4 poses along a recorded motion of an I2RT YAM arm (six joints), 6.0 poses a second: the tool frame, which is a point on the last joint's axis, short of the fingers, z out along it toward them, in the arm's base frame.
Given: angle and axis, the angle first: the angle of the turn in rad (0 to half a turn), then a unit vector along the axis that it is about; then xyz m.
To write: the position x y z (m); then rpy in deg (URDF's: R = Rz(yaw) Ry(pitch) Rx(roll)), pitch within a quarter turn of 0, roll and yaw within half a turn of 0. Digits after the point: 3 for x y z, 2 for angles.
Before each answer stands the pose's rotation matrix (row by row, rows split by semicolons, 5 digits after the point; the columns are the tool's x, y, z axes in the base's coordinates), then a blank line. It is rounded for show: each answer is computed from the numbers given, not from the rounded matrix.
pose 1, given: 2.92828 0.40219 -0.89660 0.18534 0.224 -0.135 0.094
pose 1, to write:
-0.65749 -0.75227 -0.04241; -0.67380 0.61223 -0.41373; 0.33720 -0.24344 -0.90941

0.224 -0.135 0.094 -165.01 -19.71 -134.30
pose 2, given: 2.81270 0.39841 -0.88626 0.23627 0.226 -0.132 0.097
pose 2, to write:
-0.63745 -0.76357 -0.10304; -0.61094 0.58240 -0.53625; 0.46947 -0.27888 -0.83775

0.226 -0.132 0.097 -161.59 -28.00 -136.22
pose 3, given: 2.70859 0.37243 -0.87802 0.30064 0.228 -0.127 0.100
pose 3, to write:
-0.64310 -0.74997 -0.15481; -0.49767 0.56297 -0.65984; 0.58201 -0.34730 -0.73528

0.228 -0.127 0.100 -154.72 -35.59 -142.27
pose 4, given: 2.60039 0.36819 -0.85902 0.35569 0.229 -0.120 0.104
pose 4, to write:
-0.60533 -0.77061 -0.19933; -0.40413 0.51329 -0.75711; 0.68575 -0.37775 -0.62214

0.229 -0.120 0.104 -148.73 -43.29 -146.27
